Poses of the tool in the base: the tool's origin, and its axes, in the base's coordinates. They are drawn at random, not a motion.
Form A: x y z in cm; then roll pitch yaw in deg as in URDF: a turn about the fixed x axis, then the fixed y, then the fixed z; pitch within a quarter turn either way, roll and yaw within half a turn.
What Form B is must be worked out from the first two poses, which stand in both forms.
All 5 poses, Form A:
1: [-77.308, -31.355, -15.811, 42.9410, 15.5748, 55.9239]
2: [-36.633, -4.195, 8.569, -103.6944, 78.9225, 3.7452]
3: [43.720, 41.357, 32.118, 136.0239, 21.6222, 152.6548]
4: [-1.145, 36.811, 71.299, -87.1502, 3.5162, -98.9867]
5: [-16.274, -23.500, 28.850, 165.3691, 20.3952, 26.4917]
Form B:
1: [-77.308, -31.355, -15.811, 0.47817, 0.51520, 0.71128, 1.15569]
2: [-36.633, -4.195, 8.569, -0.69798, 0.41969, 0.58024, 2.18479]
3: [43.720, 41.357, 32.118, 0.15212, 0.93266, 0.32713, 2.62397]
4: [-1.145, 36.811, 71.299, -0.49286, 0.61609, -0.61443, 2.12560]
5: [-16.274, -23.500, 28.850, 0.95774, 0.24892, -0.14413, 2.81571]
